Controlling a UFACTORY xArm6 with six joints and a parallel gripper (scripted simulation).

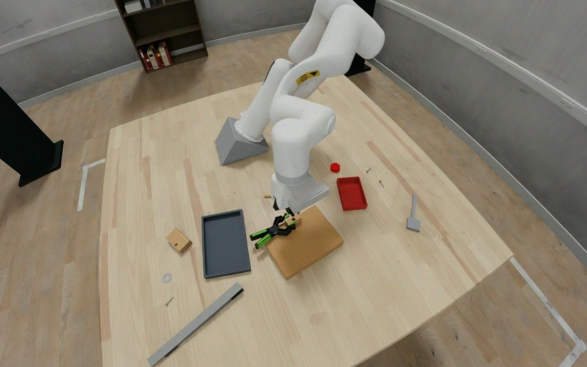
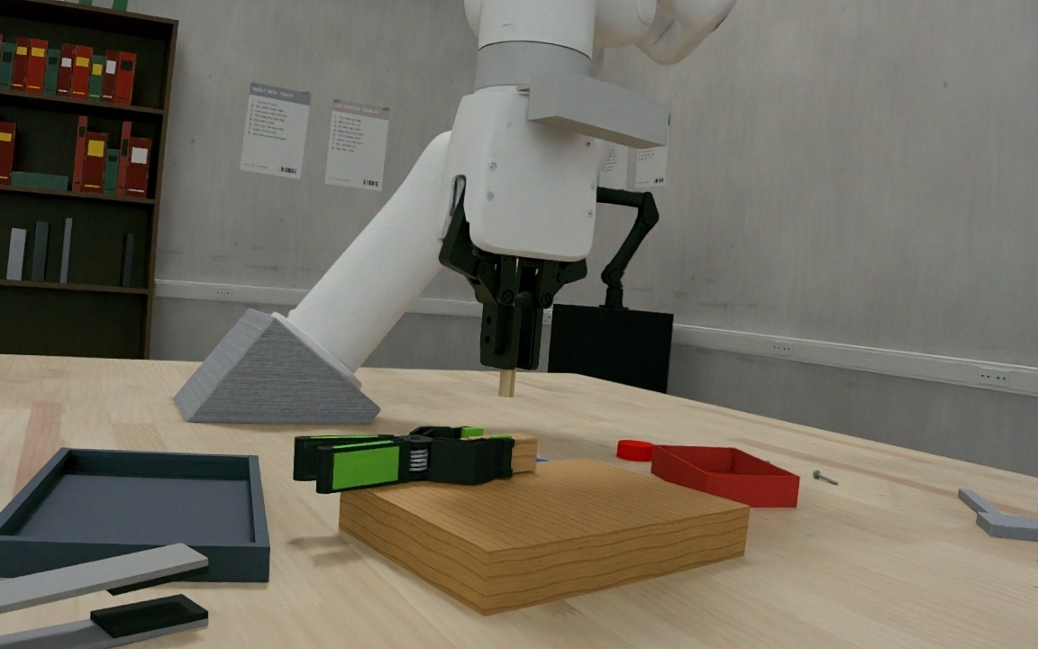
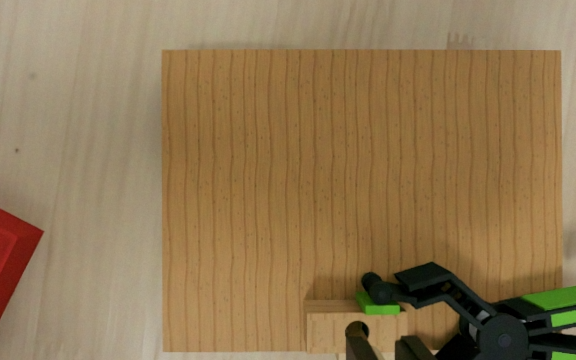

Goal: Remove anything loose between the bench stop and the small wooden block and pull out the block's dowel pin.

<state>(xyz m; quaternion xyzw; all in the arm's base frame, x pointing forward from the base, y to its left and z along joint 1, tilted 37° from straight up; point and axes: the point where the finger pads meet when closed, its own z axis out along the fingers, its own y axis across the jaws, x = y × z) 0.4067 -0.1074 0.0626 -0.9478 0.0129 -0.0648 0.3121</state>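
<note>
Right now my hand is 20 mm above the dowel pin. Also, from my hand: loose dowel 130 mm behind, 10 mm to the left, 120 mm below; bench board 60 mm ahead, 10 mm to the right, 100 mm below; small wooden block 80 mm below.
</note>
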